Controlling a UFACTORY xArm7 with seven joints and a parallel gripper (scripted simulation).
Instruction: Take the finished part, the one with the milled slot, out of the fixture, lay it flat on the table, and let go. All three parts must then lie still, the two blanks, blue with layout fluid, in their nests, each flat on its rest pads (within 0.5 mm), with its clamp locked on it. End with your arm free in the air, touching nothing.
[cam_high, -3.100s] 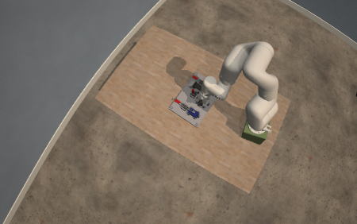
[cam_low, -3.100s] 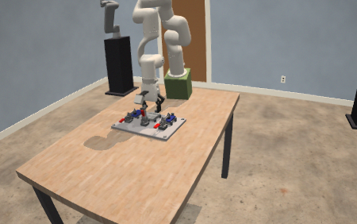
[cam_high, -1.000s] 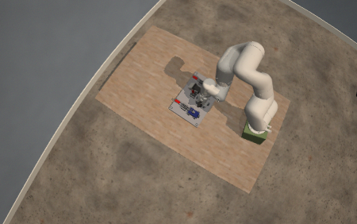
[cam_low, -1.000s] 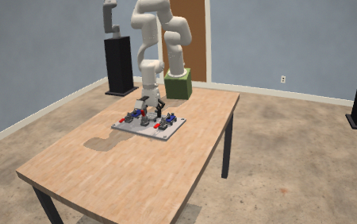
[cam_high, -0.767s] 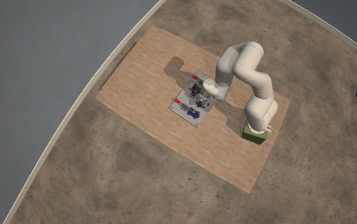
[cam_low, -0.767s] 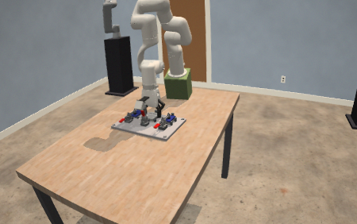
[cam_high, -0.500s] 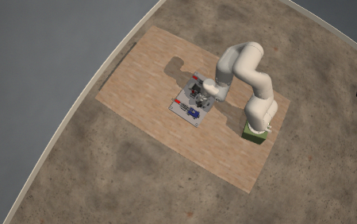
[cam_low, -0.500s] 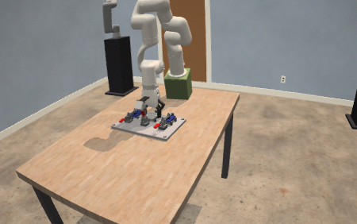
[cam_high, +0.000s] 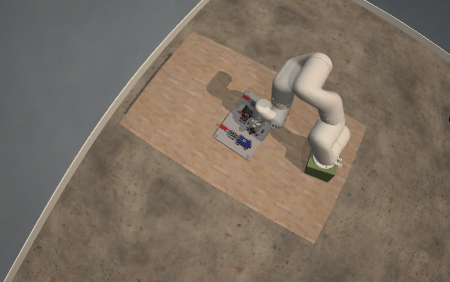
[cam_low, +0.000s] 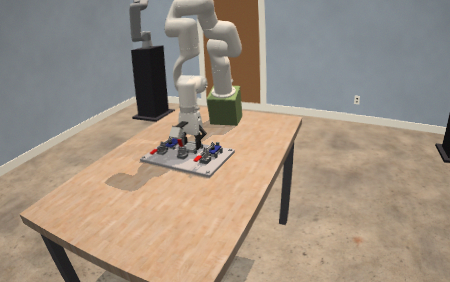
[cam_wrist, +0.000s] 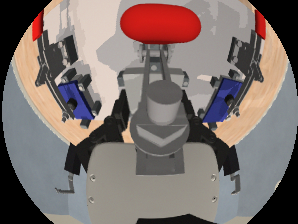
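The grey finished part is 1 cm below my hand and 1 cm behind it. From my hand the other things lie so: grey fixture plate 5 cm ahead, 3 cm below.
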